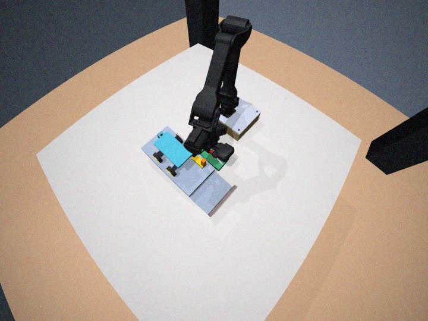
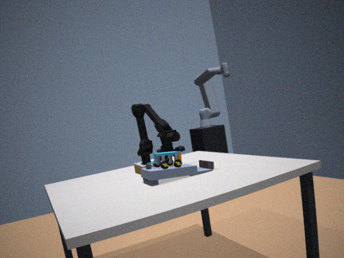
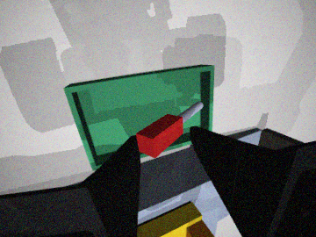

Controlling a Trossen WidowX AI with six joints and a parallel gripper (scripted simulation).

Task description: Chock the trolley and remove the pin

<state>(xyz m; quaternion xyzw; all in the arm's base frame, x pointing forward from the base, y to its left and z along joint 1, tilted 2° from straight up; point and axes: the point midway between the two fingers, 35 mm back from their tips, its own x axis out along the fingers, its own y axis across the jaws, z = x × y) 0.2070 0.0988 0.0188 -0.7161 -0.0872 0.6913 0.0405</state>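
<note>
Right now my gripper tip is 2 cm to the right of the red-headed stop pin and 1 cm above it. Round my gripper tip: green tray 5 cm below, 1 cm behind; then yellow chock 7 cm ahead, 4 cm above, 1 cm to the right; then grey ramp 12 cm ahead, 9 cm to the right.
</note>
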